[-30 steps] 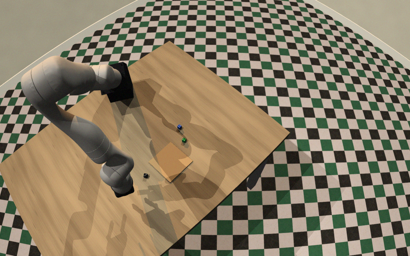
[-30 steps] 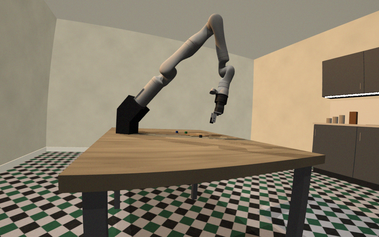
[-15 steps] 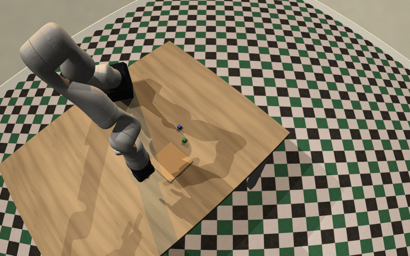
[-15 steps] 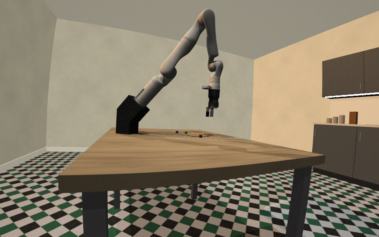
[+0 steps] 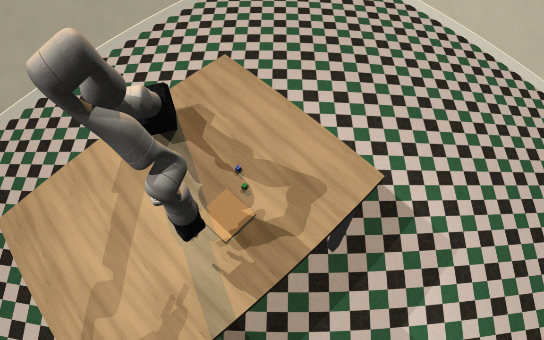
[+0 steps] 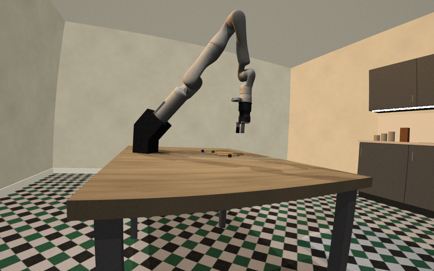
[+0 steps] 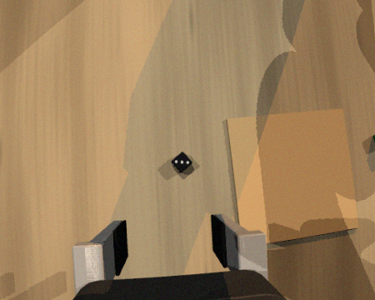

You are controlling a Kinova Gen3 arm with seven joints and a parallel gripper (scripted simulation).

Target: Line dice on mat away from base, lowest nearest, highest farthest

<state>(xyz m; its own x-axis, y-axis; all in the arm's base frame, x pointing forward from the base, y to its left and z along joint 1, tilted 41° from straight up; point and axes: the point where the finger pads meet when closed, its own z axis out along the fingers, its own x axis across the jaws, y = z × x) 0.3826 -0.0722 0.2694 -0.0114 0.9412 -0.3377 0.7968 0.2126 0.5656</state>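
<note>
Now: the orange mat 3 cm behind my hand, 14 cm to the left of it and 16 cm below it. Also, from my hand: green die: 7 cm behind, 26 cm to the left, 15 cm below; blue die: 14 cm behind, 29 cm to the left, 15 cm below; black die: 5 cm behind, 2 cm to the left, 15 cm below.
</note>
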